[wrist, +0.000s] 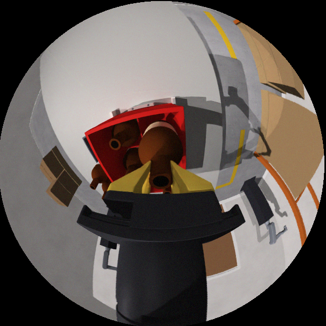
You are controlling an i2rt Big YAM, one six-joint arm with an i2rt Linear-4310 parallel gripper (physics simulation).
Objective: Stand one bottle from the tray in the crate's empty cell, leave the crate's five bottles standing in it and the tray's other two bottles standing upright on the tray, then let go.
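Observation:
My gripper [160,164] is shut on the neck of a brown bottle [160,144] with a pale band near its far end. The held bottle is over the right part of the red crate [102,152] and hides much of it; how deep it reaches cannot be told. A brown bottle [126,134] stands in the crate's far left part, and another brown bottle [132,159] shows partly behind the held one. Other crate bottles are hidden. Left of the crate, a brown bottle [98,175] of the tray stands, with part of another beside it. The tray itself is hidden.
The crate stands on a pale table [125,60]. The table's edge and a grey floor with yellow lines [220,34] lie to the right. Cardboard boxes [290,135] are at the far right, and brown boxes [64,186] at the left. Dark clamp-like fixtures [256,200] are at the lower right.

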